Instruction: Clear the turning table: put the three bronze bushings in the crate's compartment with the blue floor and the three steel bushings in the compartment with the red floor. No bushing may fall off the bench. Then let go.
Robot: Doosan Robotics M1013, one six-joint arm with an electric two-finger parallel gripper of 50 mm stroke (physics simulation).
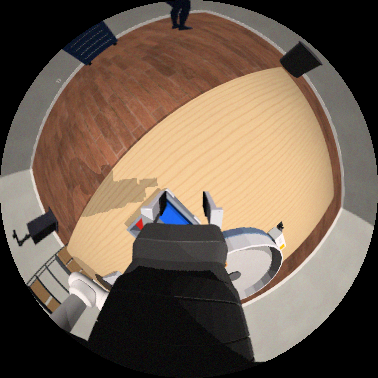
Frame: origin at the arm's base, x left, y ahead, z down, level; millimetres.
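Seen in the pictures: gripper, fingertip midpoint: [184,197].
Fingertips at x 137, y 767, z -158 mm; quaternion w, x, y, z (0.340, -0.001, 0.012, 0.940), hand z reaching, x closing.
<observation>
Offsets run from my fingertips to a thing's middle. "*": to the spot under its first point. Level surfaces: height alone.
My gripper [184,197] is open, with nothing between its fingers. The fingers stand over the crate {* dy -67, dx -44, dz +175 mm} [183,206], on either side of its blue-floored compartment. The visible part of the blue floor {dz +182 mm} [177,214] is bare; the rest is hidden by my left finger and gripper body. A small patch of the red floor [139,224] shows left of my left finger. The turning table {dy -170, dx -389, dz +136 mm} [257,265], a grey disc with a raised rim, is at the lower right, partly behind my gripper body. An orange sliver {* dy -123, dx -278, dz +112 mm} [226,264], perhaps a bronze bushing, shows at the body's edge. No steel bushing shows.
The pale wooden bench {dz +188 mm} [240,145] carries the crate and turning table. A small white device {* dy +61, dx -395, dz +131 mm} [277,238] with a yellow mark stands at the turning table's rim. A white and grey robot arm [82,290] is at the lower left. A black bin [301,59] stands beyond the bench.
</observation>
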